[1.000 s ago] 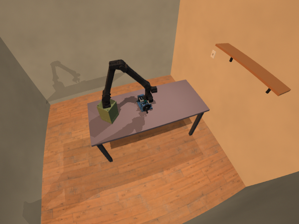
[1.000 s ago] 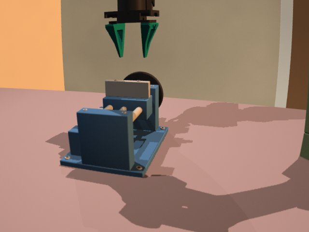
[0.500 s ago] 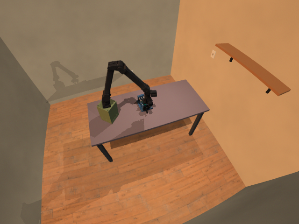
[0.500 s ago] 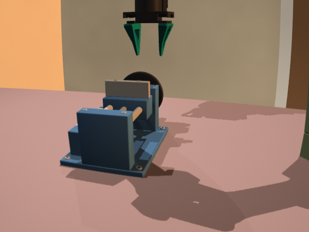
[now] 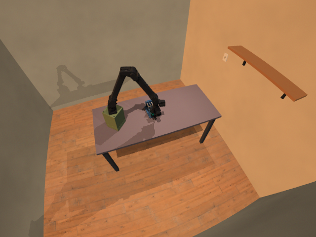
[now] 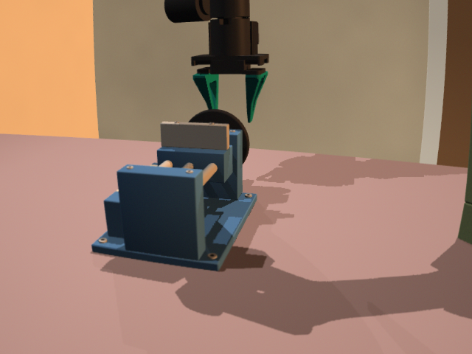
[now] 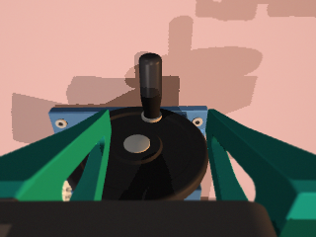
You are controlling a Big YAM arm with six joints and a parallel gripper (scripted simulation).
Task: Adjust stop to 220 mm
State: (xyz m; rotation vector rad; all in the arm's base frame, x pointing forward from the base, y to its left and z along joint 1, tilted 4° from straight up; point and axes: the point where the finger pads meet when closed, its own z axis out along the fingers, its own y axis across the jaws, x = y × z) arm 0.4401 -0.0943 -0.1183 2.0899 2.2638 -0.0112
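Now: hand 70 mm above the black crank handle and 10 mm to the right of it. The rest, counted from my hand: grey stop plate: 130 mm to the left, 20 mm below, 20 mm ahead.
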